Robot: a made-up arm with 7 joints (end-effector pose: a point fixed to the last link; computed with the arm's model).
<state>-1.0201 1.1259 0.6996 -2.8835 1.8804 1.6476 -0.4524</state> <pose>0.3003 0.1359 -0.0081 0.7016 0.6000 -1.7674</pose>
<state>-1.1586 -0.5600 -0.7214 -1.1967 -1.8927 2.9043 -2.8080</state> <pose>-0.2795 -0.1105 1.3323 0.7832 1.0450 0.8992</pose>
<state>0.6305 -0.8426 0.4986 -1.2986 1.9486 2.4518 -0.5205</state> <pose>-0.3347 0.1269 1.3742 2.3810 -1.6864 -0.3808</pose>
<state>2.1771 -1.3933 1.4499 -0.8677 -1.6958 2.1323 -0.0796</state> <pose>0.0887 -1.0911 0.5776 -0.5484 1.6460 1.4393</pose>
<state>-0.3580 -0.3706 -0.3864 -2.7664 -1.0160 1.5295 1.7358</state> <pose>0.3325 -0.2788 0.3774 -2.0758 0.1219 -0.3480</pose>
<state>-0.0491 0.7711 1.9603 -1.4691 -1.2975 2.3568 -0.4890</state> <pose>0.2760 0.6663 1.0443 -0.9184 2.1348 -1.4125</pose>
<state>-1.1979 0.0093 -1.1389 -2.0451 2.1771 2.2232 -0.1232</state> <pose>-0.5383 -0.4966 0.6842 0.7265 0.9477 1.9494</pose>
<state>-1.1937 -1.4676 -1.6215 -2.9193 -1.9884 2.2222 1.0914</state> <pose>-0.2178 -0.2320 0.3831 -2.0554 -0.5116 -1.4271</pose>
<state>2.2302 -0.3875 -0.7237 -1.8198 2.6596 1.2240 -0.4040</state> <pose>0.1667 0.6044 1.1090 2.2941 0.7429 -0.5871</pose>
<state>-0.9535 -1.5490 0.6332 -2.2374 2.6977 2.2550 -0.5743</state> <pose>0.1873 0.3883 0.9443 0.7672 -2.7657 -0.8875</pose>
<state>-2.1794 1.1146 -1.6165 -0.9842 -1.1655 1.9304 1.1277</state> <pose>-1.0170 -0.3883 0.7526 -1.2187 2.3084 0.4415</pose>
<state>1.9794 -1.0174 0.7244 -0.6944 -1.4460 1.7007 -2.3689</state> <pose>0.0455 -0.7669 1.2091 0.8019 1.2309 -1.1447</pose>
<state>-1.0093 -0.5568 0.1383 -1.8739 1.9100 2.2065 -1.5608</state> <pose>0.2897 -0.2642 1.1414 0.6594 3.0387 0.0363</pose>
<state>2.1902 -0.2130 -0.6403 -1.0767 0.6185 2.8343 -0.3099</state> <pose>0.0996 0.3561 1.4288 1.7232 -2.2449 -0.3702</pose>
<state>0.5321 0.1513 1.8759 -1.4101 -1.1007 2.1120 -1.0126</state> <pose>-0.4478 0.5568 1.0869 -0.6118 0.9898 -1.3636</pose>
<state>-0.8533 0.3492 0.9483 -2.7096 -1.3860 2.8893 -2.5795</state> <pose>0.4718 0.1557 0.2897 -1.2456 -0.2430 -1.6642</pose>
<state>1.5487 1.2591 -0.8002 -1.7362 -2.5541 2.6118 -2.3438</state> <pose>0.4673 0.6553 -0.0258 -0.1559 -2.3957 -0.0125</pose>
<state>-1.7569 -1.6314 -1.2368 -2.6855 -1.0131 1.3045 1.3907</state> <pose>-0.4369 0.0144 0.4672 -1.2426 0.6843 -2.6862</pose>
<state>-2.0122 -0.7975 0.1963 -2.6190 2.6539 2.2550 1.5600</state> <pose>-0.1163 -0.3705 0.6822 -1.4765 0.0563 2.0329</pose>
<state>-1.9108 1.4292 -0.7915 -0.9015 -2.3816 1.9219 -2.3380</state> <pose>-0.6953 -0.8764 0.1113 2.3417 0.6808 0.0435</pose>
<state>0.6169 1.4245 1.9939 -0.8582 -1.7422 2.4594 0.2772</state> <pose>0.5018 0.9621 0.7459 1.1430 -2.2416 0.4060</pose>
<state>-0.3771 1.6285 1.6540 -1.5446 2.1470 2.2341 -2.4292</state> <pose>0.8782 0.4715 0.3213 1.0194 -1.8381 -1.7894</pose>
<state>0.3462 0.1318 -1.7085 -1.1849 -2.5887 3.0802 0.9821</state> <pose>0.2815 -0.5045 1.0654 -1.9363 -0.4611 1.8015</pose>
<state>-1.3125 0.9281 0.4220 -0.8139 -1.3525 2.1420 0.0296</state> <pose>0.5407 -0.9876 0.5969 -1.5476 -0.6462 0.5114</pose>
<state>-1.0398 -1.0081 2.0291 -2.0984 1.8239 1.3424 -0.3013</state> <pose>0.3161 0.7877 0.2168 0.5507 -0.5306 0.4258</pose>
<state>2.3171 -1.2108 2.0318 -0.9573 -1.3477 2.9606 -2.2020</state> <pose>0.3718 -0.9760 0.4327 1.3527 0.9249 1.7531</pose>
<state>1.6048 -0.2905 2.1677 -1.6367 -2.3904 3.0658 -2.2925</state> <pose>-0.5190 -0.5167 0.7440 1.8305 0.1474 1.2066</pose>
